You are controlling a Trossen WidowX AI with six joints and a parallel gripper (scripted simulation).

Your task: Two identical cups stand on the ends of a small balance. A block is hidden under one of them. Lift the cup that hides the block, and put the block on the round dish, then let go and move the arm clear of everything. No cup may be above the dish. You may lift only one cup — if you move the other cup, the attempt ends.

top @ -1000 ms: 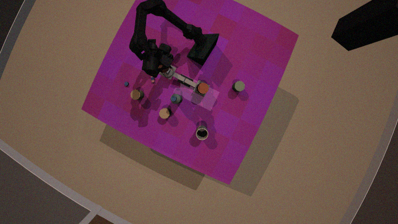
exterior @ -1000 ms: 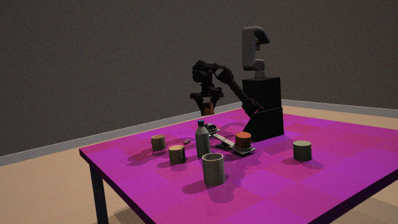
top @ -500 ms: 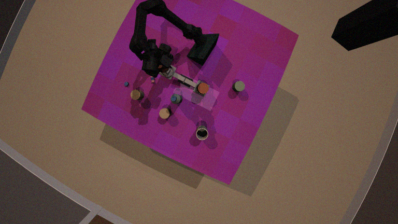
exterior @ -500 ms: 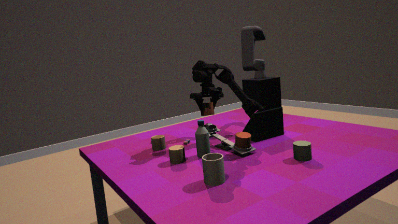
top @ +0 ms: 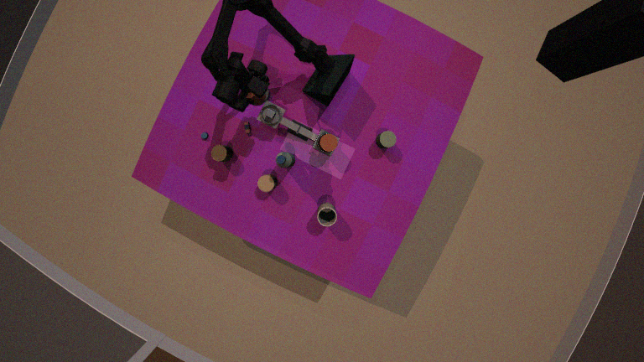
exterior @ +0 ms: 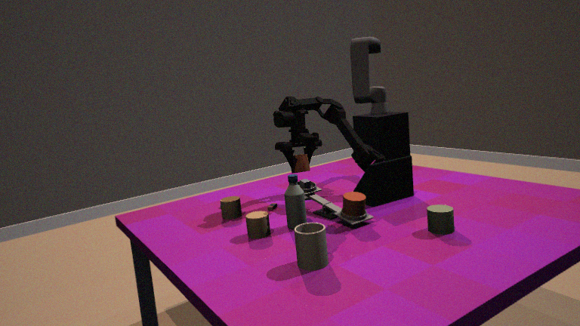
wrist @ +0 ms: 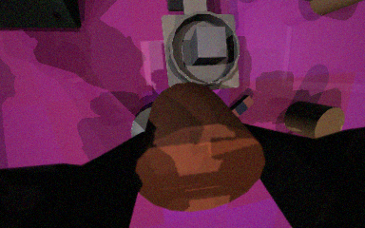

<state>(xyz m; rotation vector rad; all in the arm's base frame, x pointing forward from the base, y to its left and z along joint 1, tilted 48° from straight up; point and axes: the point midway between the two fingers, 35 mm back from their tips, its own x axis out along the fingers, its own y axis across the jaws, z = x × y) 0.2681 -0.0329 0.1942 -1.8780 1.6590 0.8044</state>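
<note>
Now: the dark grey block 8 cm to the left of my gripper tip, 5 cm below it and 3 cm ahead of it. Also, from my gripper tip: striped piece 13 cm below, 13 cm ahead, 1 cm to the right; round dish 13 cm below, 6 cm to the right, 3 cm behind; grey bottle 22 cm to the left, 16 cm ahead, 2 cm below.
</note>
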